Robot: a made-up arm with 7 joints. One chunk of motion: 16 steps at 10 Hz.
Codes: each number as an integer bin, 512 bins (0 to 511) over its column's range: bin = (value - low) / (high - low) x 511, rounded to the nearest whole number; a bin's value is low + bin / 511 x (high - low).
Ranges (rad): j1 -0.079..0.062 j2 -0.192..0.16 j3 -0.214..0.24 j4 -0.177..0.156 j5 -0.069..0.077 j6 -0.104..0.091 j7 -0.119..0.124
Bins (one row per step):
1: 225 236 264 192 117 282 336
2: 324 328 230 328 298 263 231
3: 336 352 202 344 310 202 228
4: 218 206 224 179 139 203 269
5: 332 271 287 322 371 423 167
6: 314 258 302 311 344 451 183
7: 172 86 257 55 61 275 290
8: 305 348 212 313 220 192 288
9: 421 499 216 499 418 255 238
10: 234 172 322 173 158 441 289
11: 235 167 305 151 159 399 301
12: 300 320 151 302 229 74 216
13: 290 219 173 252 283 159 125
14: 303 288 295 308 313 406 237
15: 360 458 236 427 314 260 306
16: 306 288 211 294 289 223 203
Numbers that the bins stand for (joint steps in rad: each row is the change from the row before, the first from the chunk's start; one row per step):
1: -0.01692 -0.02943 0.02055 -0.05188 -0.03557 0.00361 0.04078
2: 0.01040 0.03394 -0.00966 0.03675 0.01614 -0.00364 -0.00915
3: 0.01371 0.05047 -0.03453 0.04717 0.01957 -0.02692 -0.01058
4: -0.01885 -0.05010 -0.01499 -0.06035 -0.02929 -0.02653 0.00892
5: 0.01261 -0.00532 0.04099 0.03284 0.03700 0.05742 -0.03959
6: 0.00764 -0.01428 0.05431 0.02567 0.02929 0.06810 -0.03198
7: -0.03154 -0.13276 0.01433 -0.14116 -0.05157 0.00094 0.01891
8: 0.00516 0.04772 -0.02565 0.02697 -0.00614 -0.03073 0.01795
9: 0.03717 0.15173 -0.02209 0.14818 0.05043 -0.00669 -0.00582
10: -0.01443 -0.07352 0.07208 -0.06426 -0.02386 0.06429 0.01843
11: -0.01416 -0.07696 0.05698 -0.07860 -0.02357 0.04826 0.02414
12: 0.00378 0.02843 -0.07984 0.01980 -0.00357 -0.07576 -0.01628
13: 0.00102 -0.04114 -0.06030 -0.01278 0.01186 -0.04332 -0.05956
14: 0.00461 0.00639 0.04809 0.02371 0.02043 0.05093 -0.00630
15: 0.02033 0.12349 -0.00432 0.10126 0.02071 -0.00478 0.02651
16: 0.00543 0.00639 -0.02654 0.01459 0.01357 -0.01890 -0.02247

